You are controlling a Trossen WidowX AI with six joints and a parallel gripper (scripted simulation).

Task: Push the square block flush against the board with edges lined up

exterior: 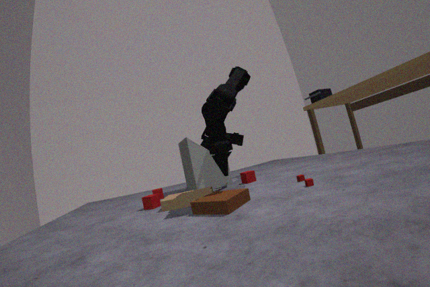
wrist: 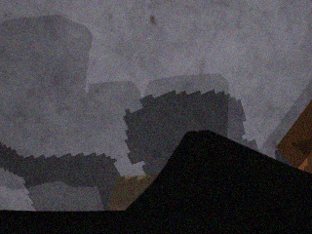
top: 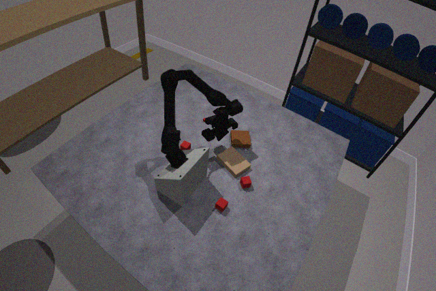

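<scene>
My gripper tip is 2 cm past the board, 12 cm to the left of it and 4 cm above it. Also, from my gripper tip: brown square block 13 cm ahead, 6 cm to the right, 4 cm below.
</scene>
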